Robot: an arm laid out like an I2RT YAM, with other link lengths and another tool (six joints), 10 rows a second.
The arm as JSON. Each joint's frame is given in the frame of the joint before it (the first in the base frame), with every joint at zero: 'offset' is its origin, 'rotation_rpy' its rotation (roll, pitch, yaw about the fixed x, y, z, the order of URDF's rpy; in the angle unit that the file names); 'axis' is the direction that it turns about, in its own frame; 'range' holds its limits. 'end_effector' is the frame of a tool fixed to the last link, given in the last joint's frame.
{
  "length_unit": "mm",
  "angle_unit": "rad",
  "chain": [
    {
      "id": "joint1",
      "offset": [
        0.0,
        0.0,
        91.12
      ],
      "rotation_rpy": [
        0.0,
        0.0,
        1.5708
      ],
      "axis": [
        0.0,
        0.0,
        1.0
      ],
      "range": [
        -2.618,
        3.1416
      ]
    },
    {
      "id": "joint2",
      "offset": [
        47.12,
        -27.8,
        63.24
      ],
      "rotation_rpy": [
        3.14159,
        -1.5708,
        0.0
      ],
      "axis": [
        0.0,
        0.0,
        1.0
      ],
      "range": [
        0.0,
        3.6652
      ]
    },
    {
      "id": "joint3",
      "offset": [
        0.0,
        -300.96,
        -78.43
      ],
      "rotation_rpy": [
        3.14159,
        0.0,
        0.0
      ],
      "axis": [
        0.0,
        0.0,
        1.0
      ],
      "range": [
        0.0,
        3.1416
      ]
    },
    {
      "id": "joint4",
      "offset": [
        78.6,
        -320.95,
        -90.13
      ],
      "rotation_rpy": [
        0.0,
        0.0,
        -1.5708
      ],
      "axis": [
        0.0,
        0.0,
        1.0
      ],
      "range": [
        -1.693,
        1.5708
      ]
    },
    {
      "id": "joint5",
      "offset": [
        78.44,
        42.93,
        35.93
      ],
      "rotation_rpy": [
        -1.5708,
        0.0,
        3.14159
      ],
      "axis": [
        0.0,
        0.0,
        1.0
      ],
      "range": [
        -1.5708,
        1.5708
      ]
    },
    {
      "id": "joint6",
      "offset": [
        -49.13,
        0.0,
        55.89
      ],
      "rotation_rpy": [
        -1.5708,
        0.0,
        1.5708
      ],
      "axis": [
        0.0,
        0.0,
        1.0
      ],
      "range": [
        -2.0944,
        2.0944
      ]
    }
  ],
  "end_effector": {
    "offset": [
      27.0,
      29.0,
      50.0
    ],
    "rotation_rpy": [
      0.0,
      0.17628,
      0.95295
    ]
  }
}
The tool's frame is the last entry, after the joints.
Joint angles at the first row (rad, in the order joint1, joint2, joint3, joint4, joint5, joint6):
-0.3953, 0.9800, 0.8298, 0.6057, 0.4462, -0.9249
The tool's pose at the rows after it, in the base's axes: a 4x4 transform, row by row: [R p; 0 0 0 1], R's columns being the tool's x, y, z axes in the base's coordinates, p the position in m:
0.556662 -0.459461 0.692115 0.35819; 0.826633 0.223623 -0.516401 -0.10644; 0.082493 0.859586 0.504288 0.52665; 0 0 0 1
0.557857 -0.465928 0.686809 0.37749; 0.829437 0.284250 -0.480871 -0.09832; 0.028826 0.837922 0.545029 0.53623; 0 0 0 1
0.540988 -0.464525 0.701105 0.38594; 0.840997 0.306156 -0.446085 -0.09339; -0.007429 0.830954 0.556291 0.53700; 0 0 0 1
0.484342 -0.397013 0.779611 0.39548; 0.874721 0.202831 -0.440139 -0.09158; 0.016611 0.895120 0.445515 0.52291; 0 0 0 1
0.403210 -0.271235 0.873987 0.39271; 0.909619 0.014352 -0.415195 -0.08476; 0.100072 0.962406 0.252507 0.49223; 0 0 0 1
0.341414 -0.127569 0.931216 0.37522; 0.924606 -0.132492 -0.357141 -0.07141; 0.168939 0.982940 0.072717 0.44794; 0 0 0 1
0.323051 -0.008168 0.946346 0.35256; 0.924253 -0.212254 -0.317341 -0.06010; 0.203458 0.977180 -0.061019 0.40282; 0 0 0 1
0.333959 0.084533 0.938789 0.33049; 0.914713 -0.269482 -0.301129 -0.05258; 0.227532 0.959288 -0.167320 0.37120; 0 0 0 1
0.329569 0.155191 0.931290 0.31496; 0.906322 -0.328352 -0.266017 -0.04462; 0.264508 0.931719 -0.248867 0.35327; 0 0 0 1
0.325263 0.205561 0.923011 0.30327; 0.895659 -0.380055 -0.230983 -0.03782; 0.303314 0.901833 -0.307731 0.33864; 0 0 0 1
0.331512 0.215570 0.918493 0.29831; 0.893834 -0.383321 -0.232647 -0.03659; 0.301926 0.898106 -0.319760 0.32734; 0 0 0 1
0.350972 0.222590 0.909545 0.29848; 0.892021 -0.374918 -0.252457 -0.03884; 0.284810 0.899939 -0.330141 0.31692; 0 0 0 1
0.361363 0.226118 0.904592 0.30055; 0.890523 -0.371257 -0.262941 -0.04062; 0.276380 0.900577 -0.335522 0.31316; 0 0 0 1
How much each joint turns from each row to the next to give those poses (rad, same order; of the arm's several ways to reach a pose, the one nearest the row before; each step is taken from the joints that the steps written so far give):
0.0651, 0.0662, 0.0700, 0.1035, -0.0031, -0.0973
0.0364, 0.0741, 0.0475, 0.0914, -0.0043, -0.0828
0.0106, 0.0263, 0.0142, 0.0257, -0.0306, -0.0278
0.0025, -0.0045, 0.0227, -0.1792, -0.0242, 0.0882
-0.0015, -0.0485, -0.0081, -0.2827, -0.0521, 0.1570
-0.0001, -0.0833, -0.0781, -0.2087, -0.0743, 0.1038
0.0001, -0.0917, -0.1074, -0.1258, -0.0439, 0.0434
-0.0016, -0.0808, -0.0721, -0.1209, -0.0162, 0.0295
0.0000, -0.0508, -0.0304, -0.1100, -0.0333, 0.0370
0.0002, -0.0375, -0.0272, -0.0779, -0.0330, 0.0362
0.0005, -0.0239, -0.0356, -0.0010, 0.0033, 0.0006
0.0005, 0.0003, -0.0253, 0.0164, 0.0225, -0.0094
0.0003, 0.0106, -0.0048, 0.0104, 0.0120, -0.0041

